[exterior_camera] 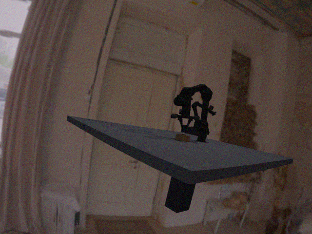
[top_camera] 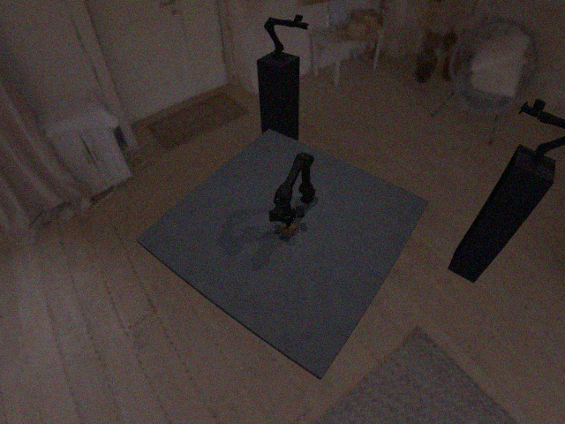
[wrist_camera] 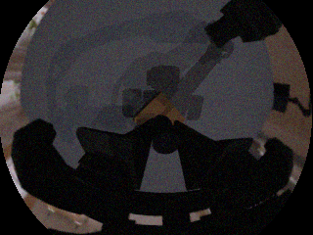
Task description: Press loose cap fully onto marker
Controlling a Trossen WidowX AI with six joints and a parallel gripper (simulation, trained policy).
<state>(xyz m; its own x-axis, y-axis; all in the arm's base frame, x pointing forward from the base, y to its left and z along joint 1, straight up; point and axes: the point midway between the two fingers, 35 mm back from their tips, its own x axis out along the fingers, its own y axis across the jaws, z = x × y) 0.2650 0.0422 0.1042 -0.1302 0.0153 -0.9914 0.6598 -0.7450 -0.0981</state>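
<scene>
Right now the dark cap is 10 mm ahead of my gripper tip and 10 mm above it. Also, from my gripper tip: tan holder block 10 mm ahead, 10 mm to the left, 50 mm below; then marker 10 mm ahead, 10 mm to the left, 10 mm above.
</scene>
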